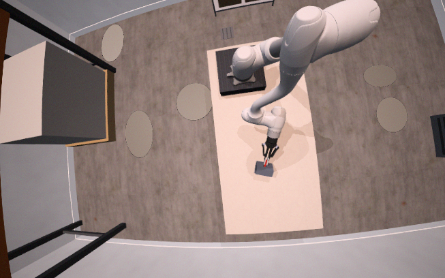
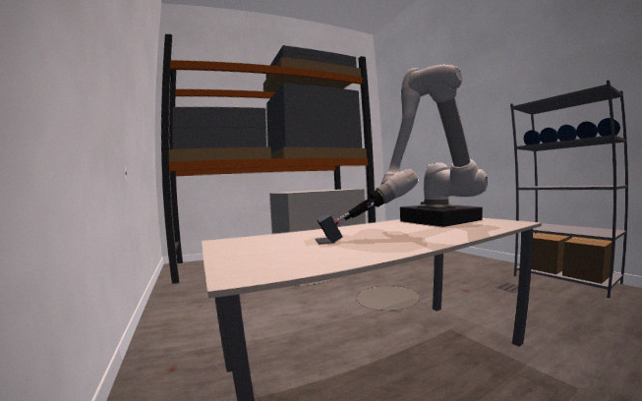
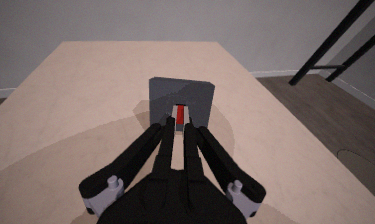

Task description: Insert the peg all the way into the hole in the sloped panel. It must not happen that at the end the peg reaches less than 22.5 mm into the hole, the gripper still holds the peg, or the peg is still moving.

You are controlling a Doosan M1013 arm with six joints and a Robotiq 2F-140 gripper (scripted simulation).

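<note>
Right now my hand is 30 mm short of the peg, 10 mm to the left of it and 20 mm above it.
</note>
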